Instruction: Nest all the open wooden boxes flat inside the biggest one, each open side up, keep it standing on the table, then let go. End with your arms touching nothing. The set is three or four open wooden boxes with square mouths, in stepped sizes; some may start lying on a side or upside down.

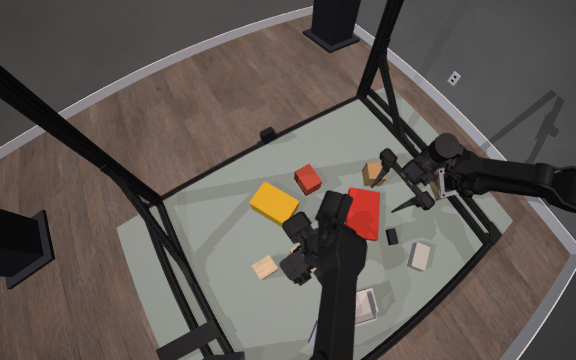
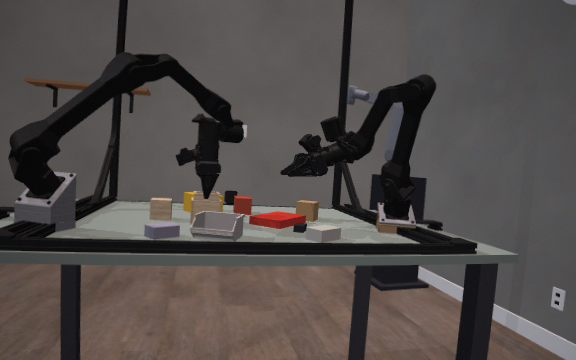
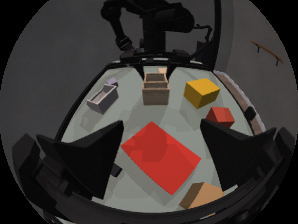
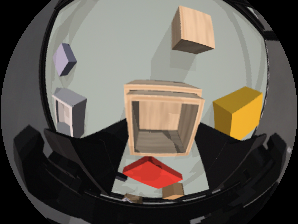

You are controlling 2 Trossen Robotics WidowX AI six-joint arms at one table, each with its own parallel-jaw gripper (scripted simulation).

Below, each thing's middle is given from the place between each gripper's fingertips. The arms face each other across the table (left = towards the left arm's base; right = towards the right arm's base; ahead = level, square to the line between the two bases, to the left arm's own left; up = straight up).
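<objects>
Relative to my right hand: yellow block (image 1: 277,206), 180 mm behind, 10 mm to the left, 70 mm below; small wooden box (image 4: 190,33), 30 mm behind, 120 mm to the right, 80 mm below; red slab (image 1: 363,216), 210 mm to the left, 90 mm below; middle-sized wooden box (image 4: 160,123), 60 mm below.
Relative to my left hand: middle-sized wooden box, 10 mm behind, 250 mm to the right, 110 mm below; red slab, 10 mm behind, 40 mm to the right, 150 mm below; small wooden box, 40 mm behind, 370 mm to the right, 130 mm below; yellow block, 190 mm behind, 240 mm to the right, 130 mm below. Going by its middle, the red slab is nearer to my left hand than to my right hand.
</objects>
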